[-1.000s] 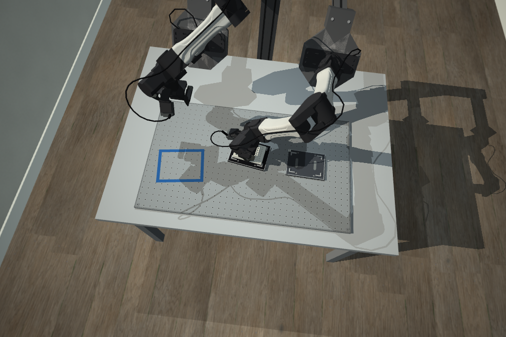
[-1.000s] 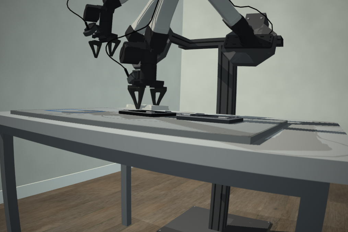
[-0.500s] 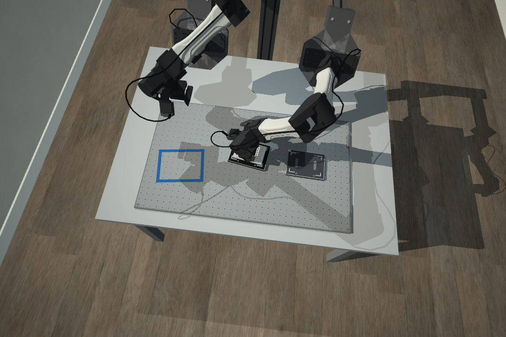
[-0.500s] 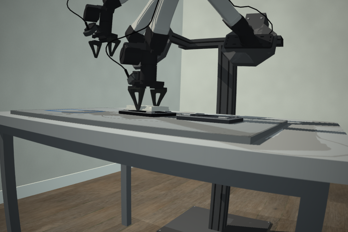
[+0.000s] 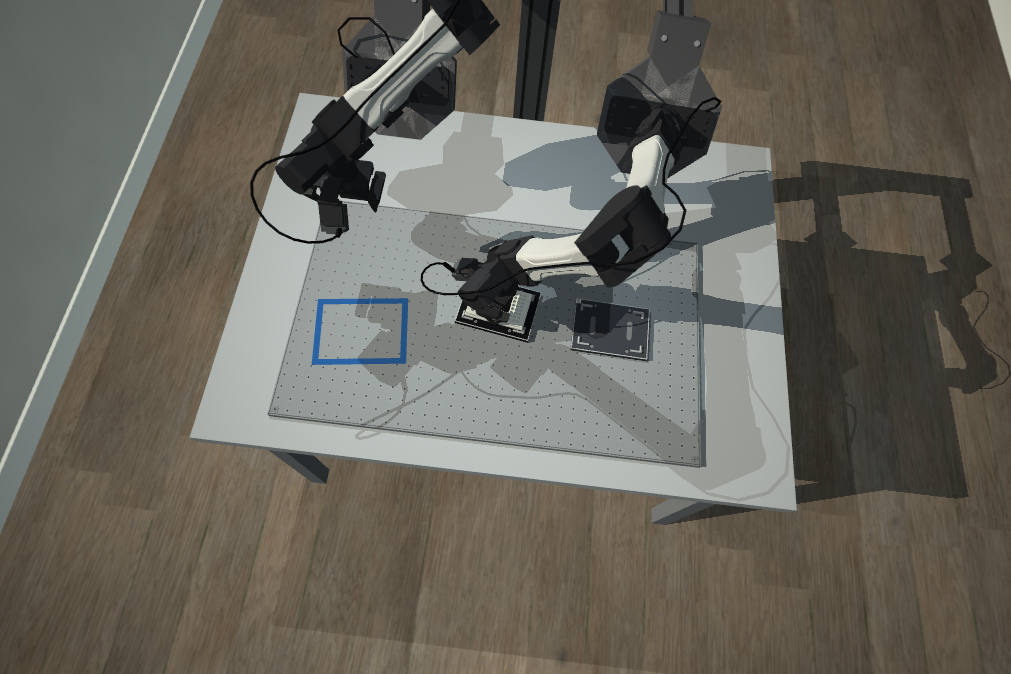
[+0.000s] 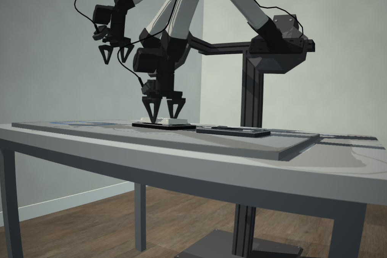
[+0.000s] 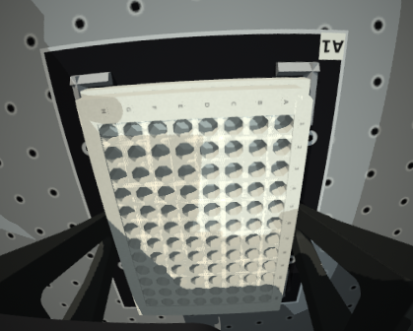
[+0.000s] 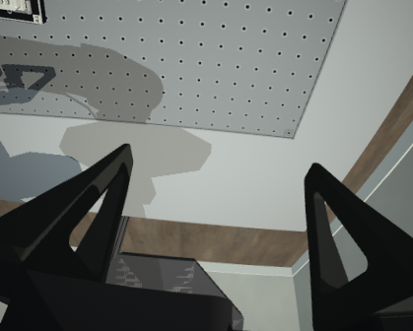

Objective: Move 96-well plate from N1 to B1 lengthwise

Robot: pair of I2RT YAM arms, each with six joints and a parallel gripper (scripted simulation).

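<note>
Now: left hand right at the white 96-well plate. The rest, counted from my left hand: grey nest N1: 250 mm to the left, 20 mm below, 10 mm ahead; then black nest: 20 mm below.
</note>
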